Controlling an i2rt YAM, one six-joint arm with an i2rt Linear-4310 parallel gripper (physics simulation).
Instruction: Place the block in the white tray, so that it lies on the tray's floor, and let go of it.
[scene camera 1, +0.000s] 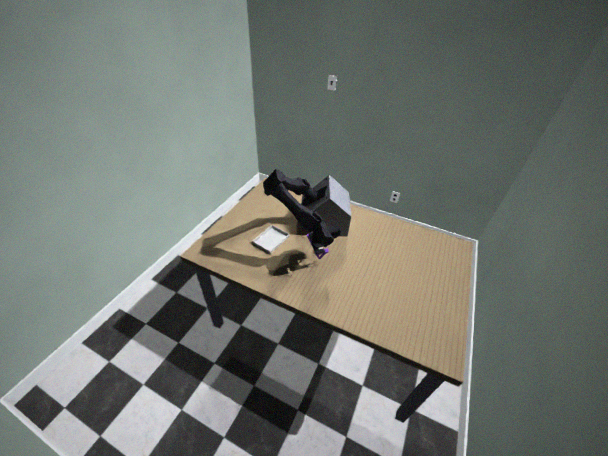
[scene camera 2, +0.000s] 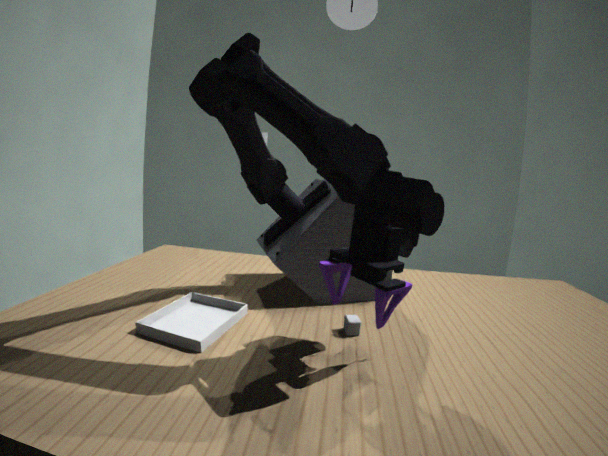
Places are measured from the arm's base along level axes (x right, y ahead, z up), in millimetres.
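Pixels of known places: gripper, fingertip midpoint: (scene camera 1: 316, 251) (scene camera 2: 356, 315); arm's base, origin of the base link: (scene camera 1: 314, 197) (scene camera 2: 297, 214).
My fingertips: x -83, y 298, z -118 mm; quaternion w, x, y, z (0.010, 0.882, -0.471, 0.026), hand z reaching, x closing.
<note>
For each thing: its top centre in the pictures, then the offset to it from my fingertips. Level surfaces: height alone.
- small light grey block, middle of its top: (scene camera 2: 352, 317) dx -11, dy -60, dz -32 mm
- shallow white tray, middle of its top: (scene camera 2: 195, 312) (scene camera 1: 271, 237) dx +272, dy -73, dz -41 mm
- wooden table, its level: dz -61 mm
A small light grey block (scene camera 2: 352, 326) sits on the table in scene camera 2, to the right of the tray and apart from it. In scene camera 1 the block is too small and close to the fingers to make out surely. The shallow white tray (scene camera 1: 270, 240) (scene camera 2: 187, 321) lies on the table with its bare floor showing. My gripper (scene camera 1: 316, 246) (scene camera 2: 358, 315) points down with its purple fingers wide open. It hangs above the table near the block, and the fingertips appear higher than the block. Nothing shows between the fingers.
The grey angled base block (scene camera 1: 336, 205) (scene camera 2: 320, 250) of the arm stands behind the gripper on the wooden table (scene camera 1: 400, 280) (scene camera 2: 475, 350). The tray lies left of the base. The arm's shadow falls across the table around the tray. Walls rise behind and at the left.
</note>
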